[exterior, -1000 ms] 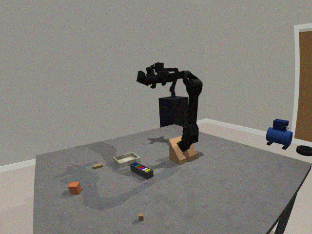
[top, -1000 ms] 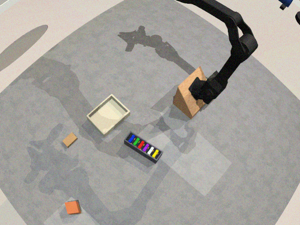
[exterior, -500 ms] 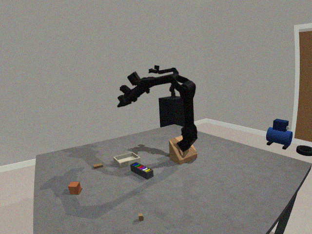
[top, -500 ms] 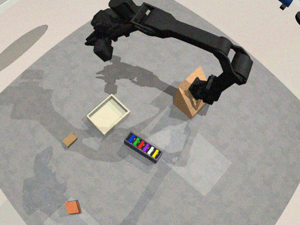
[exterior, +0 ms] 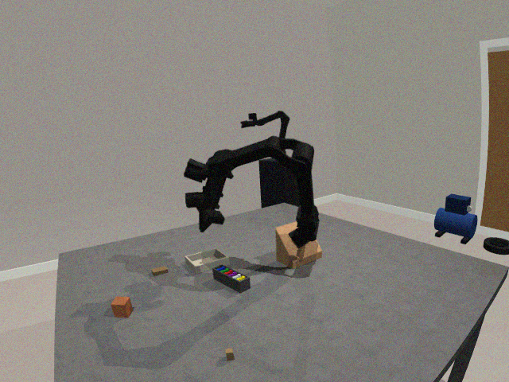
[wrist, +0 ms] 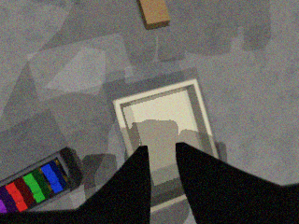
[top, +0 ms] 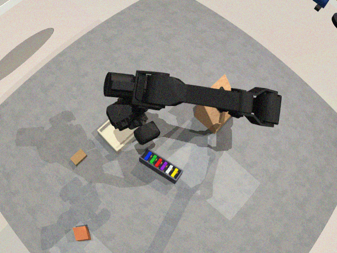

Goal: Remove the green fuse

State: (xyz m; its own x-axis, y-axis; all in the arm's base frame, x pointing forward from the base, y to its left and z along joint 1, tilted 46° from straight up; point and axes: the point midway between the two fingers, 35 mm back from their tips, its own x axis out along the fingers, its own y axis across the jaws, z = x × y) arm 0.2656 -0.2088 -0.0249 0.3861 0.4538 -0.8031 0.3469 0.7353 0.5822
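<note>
Right now my gripper tip is 110 mm to the right of the green fuse and 120 mm above it. The rest, counted from my gripper tip: red fuse 10 mm behind, 130 mm to the left, 120 mm below; blue fuse 90 mm to the left, 120 mm below; flat tan block 140 mm ahead, 90 mm to the right, 140 mm below.
</note>
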